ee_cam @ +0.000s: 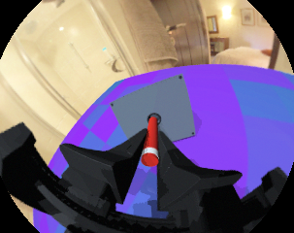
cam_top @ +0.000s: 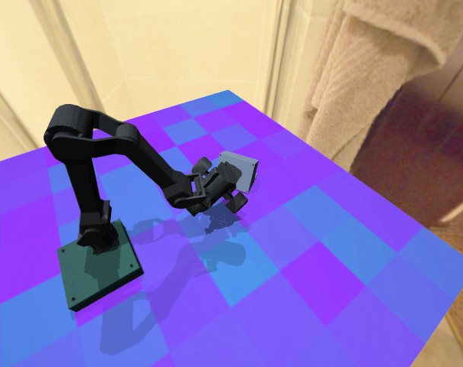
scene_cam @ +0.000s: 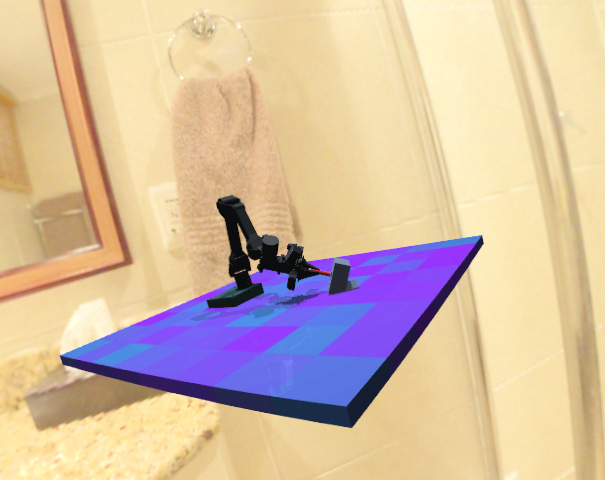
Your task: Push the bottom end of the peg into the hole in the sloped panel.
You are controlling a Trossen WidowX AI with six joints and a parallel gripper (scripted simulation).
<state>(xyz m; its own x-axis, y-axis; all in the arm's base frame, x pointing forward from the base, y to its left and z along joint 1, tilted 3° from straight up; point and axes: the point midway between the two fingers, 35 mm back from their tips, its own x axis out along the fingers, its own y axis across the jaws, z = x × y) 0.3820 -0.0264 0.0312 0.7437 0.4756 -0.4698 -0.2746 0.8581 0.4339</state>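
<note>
The panel lies 5 cm ahead of my gripper tip, 3 cm to the left of it and 3 cm below it. The rest, counted from my gripper tip: red round peg (1 cm to the right, 1 cm behind, 1 cm above).
</note>
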